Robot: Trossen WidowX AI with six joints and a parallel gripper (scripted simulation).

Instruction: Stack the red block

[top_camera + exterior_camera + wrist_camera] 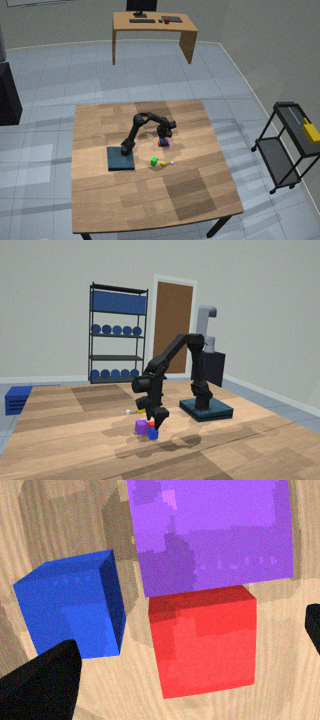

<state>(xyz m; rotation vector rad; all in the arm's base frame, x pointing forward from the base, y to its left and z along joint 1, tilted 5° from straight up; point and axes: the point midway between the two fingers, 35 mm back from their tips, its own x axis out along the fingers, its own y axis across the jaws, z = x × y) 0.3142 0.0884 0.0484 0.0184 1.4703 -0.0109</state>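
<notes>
The red block lies 10 mm below my gripper tip and 10 mm behind it. Also, from my gripper tip: small grey block (150 mm to the right, 60 mm behind, 20 mm below); blue block (50 mm to the left, 20 mm below, 10 mm ahead); purple block (40 mm ahead, 10 mm to the right, 10 mm below).
</notes>
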